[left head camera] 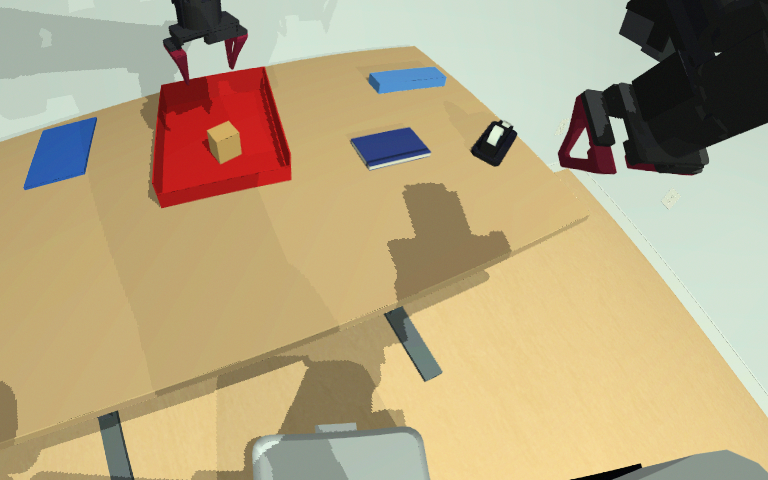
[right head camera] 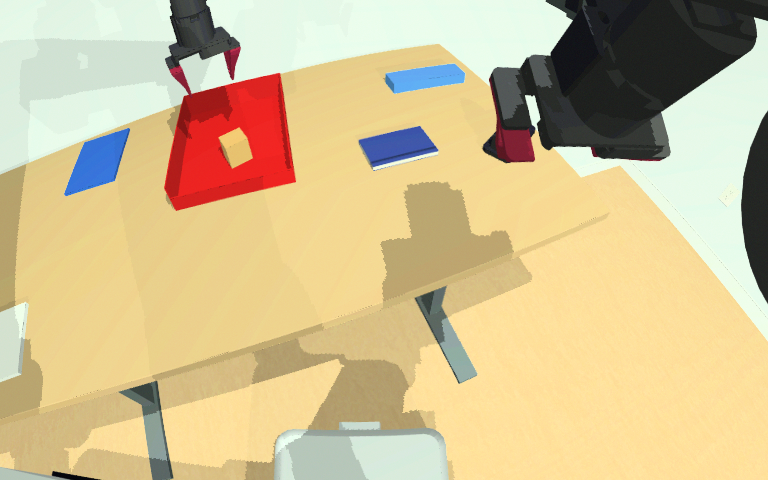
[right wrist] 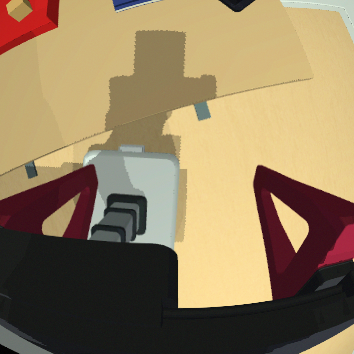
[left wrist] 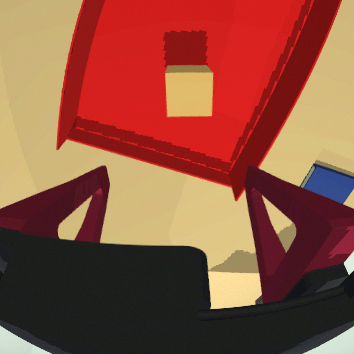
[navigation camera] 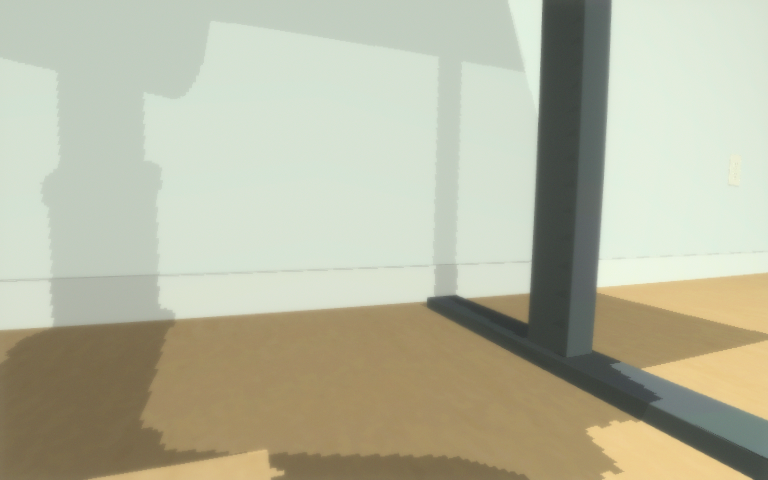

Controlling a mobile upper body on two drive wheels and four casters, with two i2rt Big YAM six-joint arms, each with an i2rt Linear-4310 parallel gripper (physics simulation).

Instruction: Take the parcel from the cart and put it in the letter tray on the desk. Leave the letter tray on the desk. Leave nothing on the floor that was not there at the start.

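Frame: origin at the left arm's base, x ahead, y left, z up, level; millimetres.
Seen in the pictures: left gripper, fingertip midpoint: [left head camera: 209,76] [right head camera: 211,87] [left wrist: 176,174]; right gripper, fingertip midpoint: [left head camera: 595,161] [right head camera: 548,149] [right wrist: 175,173].
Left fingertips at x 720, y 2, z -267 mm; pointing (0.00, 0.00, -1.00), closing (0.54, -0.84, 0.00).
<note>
A point is followed by its place in that frame.
A small tan box, the parcel [left head camera: 224,142] @(x 708, y -11, z -409 mm) [right head camera: 236,148] @(x 711, y -16, z -413 mm) [left wrist: 189,94] @(x 734, y -5, z -401 mm) [right wrist: 19,10] @(x 714, y -20, z -422 mm), sits inside the red letter tray [left head camera: 218,190] @(x 618, y -8, z -448 mm) [right head camera: 235,194] @(x 622, y -24, z -456 mm) [left wrist: 150,160] @(x 623, y -18, z -428 mm) [right wrist: 53,15] @(x 672, y -138, z -434 mm) on the wooden desk [left head camera: 226,271] @(x 452, y -39, z -460 mm) [right head camera: 226,271] @(x 448, y -42, z -460 mm) [right wrist: 75,80] @(x 499, y -223, z -460 mm). My left gripper [left head camera: 209,75] @(x 720, y 2, z -267 mm) [right head camera: 211,86] @(x 720, y 2, z -267 mm) [left wrist: 176,174] @(x 720, y 2, z -267 mm) is open and empty, above the tray's far edge and apart from the parcel. My right gripper [right wrist: 175,173] @(x 349, y -446, z -132 mm) is open and empty, at the right of both head views, high over the robot's base and the floor in the right wrist view. The cart does not show in these views.
A blue folder [left head camera: 61,152] @(x 772, y 411, z -452 mm) [right head camera: 97,161] @(x 773, y 411, z -452 mm) lies left of the tray. A dark blue notebook [left head camera: 390,147] @(x 729, y -340, z -448 mm) [right head camera: 398,147] @(x 728, y -343, z -448 mm), a light blue box [left head camera: 407,79] @(x 989, y -421, z -430 mm) [right head camera: 424,78] @(x 985, y -423, z -430 mm) and a black tape dispenser [left head camera: 494,142] @(x 718, y -557, z -410 mm) stand to its right. Desk legs [left head camera: 416,345] [right head camera: 450,339] [navigation camera: 569,169] @(x 840, y -492, z -1125 mm) stand below the desk.
</note>
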